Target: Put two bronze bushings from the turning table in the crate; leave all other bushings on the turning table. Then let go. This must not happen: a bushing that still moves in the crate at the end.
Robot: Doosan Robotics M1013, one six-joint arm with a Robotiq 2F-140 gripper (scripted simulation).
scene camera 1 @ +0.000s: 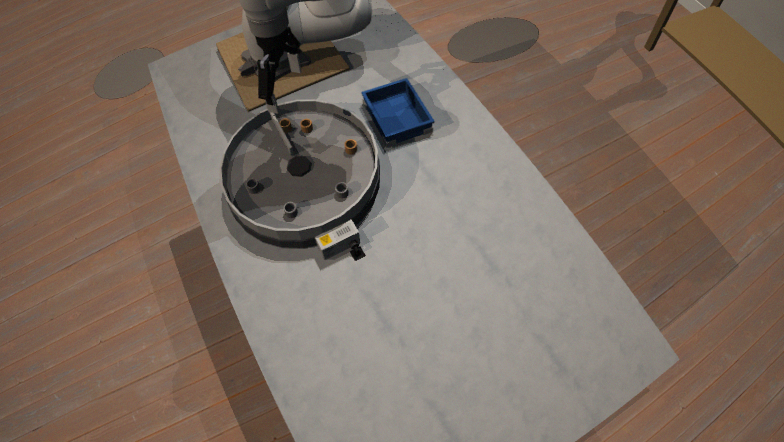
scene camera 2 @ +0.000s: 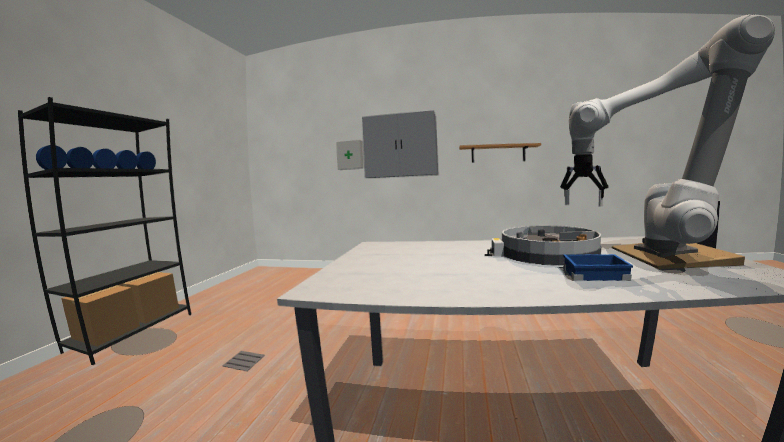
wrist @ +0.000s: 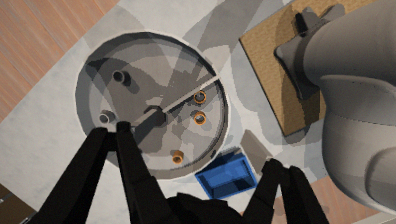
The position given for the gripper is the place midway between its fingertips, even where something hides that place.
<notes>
In view: the gripper (scene camera 1: 285,90), a blue crate (scene camera 1: 396,105) and a round grey turning table (scene camera 1: 309,182).
The gripper shows as well in scene camera 2 (scene camera 2: 583,205) and in the wrist view (wrist: 200,127). The blue crate shows as well in scene camera 2 (scene camera 2: 585,267) and in the wrist view (wrist: 227,175). The round grey turning table is seen too in the wrist view (wrist: 161,72).
</notes>
